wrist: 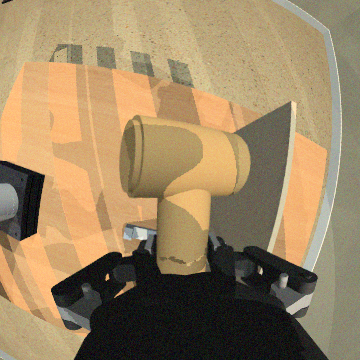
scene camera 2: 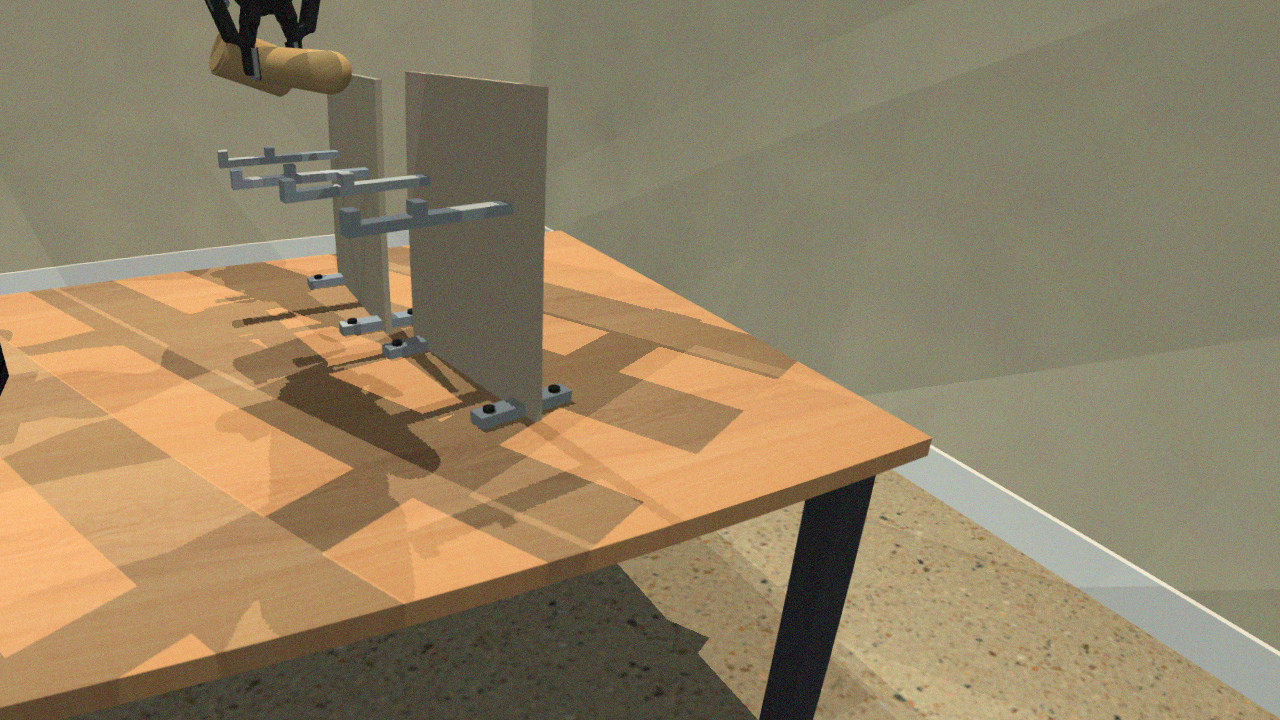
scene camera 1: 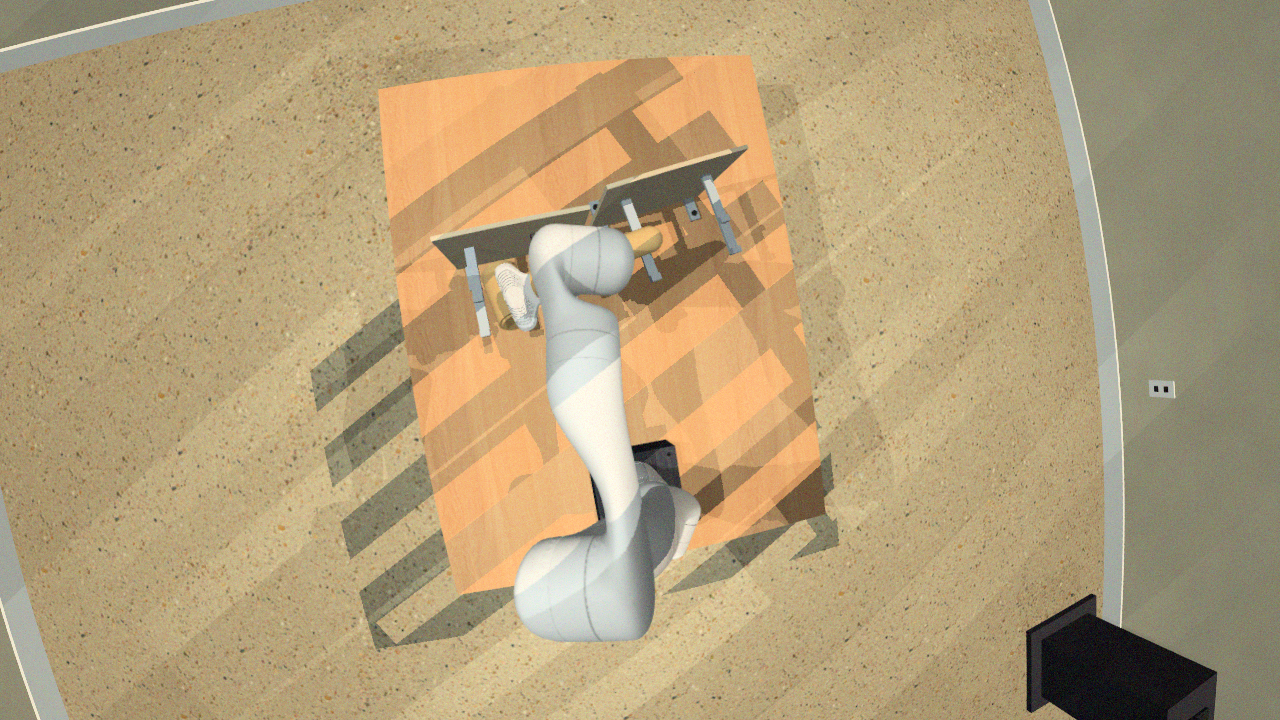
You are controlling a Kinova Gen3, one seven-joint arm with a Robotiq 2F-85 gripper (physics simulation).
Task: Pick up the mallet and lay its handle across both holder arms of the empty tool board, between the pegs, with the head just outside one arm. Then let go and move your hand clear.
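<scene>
The tan mallet (scene camera 1: 646, 240) (scene camera 2: 308, 69) (wrist: 185, 165) is level in the air, above the holder arms. My gripper (scene camera 2: 273, 60) (wrist: 180, 242) is shut on its handle; in scene camera 1 my arm hides the grip. The left tool board (scene camera 1: 505, 246) (scene camera 2: 353, 134) (wrist: 260, 175) has a left holder arm (scene camera 1: 474, 277) (scene camera 2: 281, 159) and a right holder arm (scene camera 2: 322, 174) (wrist: 135, 232), both without a tool. From overhead, the head shows just right of the left arm, inside the board's span. In the wrist view the head hides what is under it.
The right tool board (scene camera 1: 671, 188) (scene camera 2: 474, 250) stands close beside, angled, with two holder arms, also without a tool. Its left holder arm (scene camera 1: 649, 264) (scene camera 2: 384, 186) is near the mallet's handle end from overhead. The boards stand on a wooden table (scene camera 1: 429, 134) (scene camera 2: 805, 420).
</scene>
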